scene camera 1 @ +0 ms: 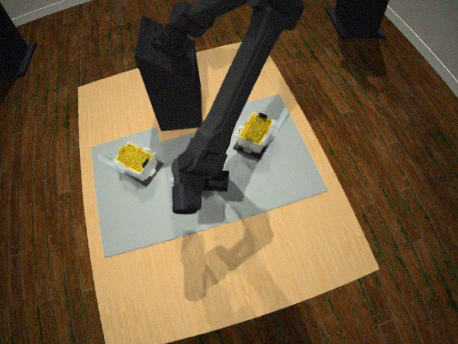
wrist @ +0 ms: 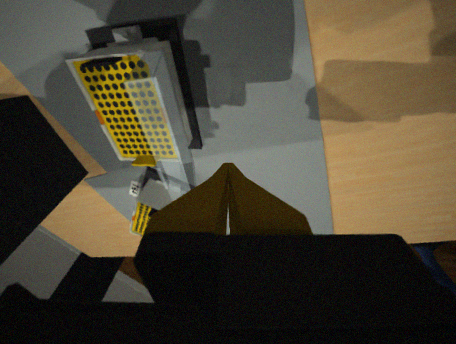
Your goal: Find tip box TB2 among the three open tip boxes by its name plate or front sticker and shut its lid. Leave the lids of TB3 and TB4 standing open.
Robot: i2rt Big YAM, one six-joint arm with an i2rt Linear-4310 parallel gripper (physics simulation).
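Frame: origin at the arm's base, x left, y back, z up, level; metres.
Seen in the pictures: gripper, fingertip midpoint: (wrist: 228,171); arm's base, link origin: (scene camera 1: 166,43).
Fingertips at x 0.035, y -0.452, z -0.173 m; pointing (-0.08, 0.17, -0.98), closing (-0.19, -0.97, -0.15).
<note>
Offsets run from my fingertips to a thing's top centre. "spot": to the spot under its first point. Level surfaces: height alone.
The middle tip box, TB2 @(dy +0.120, dx +0.011, dz -0.069 m) (wrist: 125,110), with a yellow tip rack is large at upper left in the wrist view; its plate is unreadable here. Its clear lid @(spot: dy +0.039, dx -0.002, dz +0.000 m) (wrist: 175,175) leans partly over the rack, tilted rather than flat. The arm hides most of this box in the scene view. TB4 @(dy +0.191, dx -0.198, dz -0.069 m) (scene camera 1: 134,159) (wrist: 145,215) stands at the left in the scene view, its lid @(spot: dy +0.135, dx -0.260, dz +0.000 m) (scene camera 1: 107,161) open. TB3 @(dy +0.255, dx +0.234, dz -0.069 m) (scene camera 1: 256,131) is at the right, its lid (scene camera 1: 281,119) open. My gripper (wrist: 228,171) is shut and empty, beyond the lower right corner of TB2 in the wrist view; its fingertips are hidden in the scene view.
The boxes stand on a grey mat @(dz -0.143 m) (scene camera 1: 130,225) (wrist: 260,135) on the wooden table @(dz -0.146 m) (scene camera 1: 310,260) (wrist: 380,180). A black block-shaped base (scene camera 1: 172,95) stands behind the mat. The arm (scene camera 1: 240,75) reaches across the middle, between TB4 and TB3.
</note>
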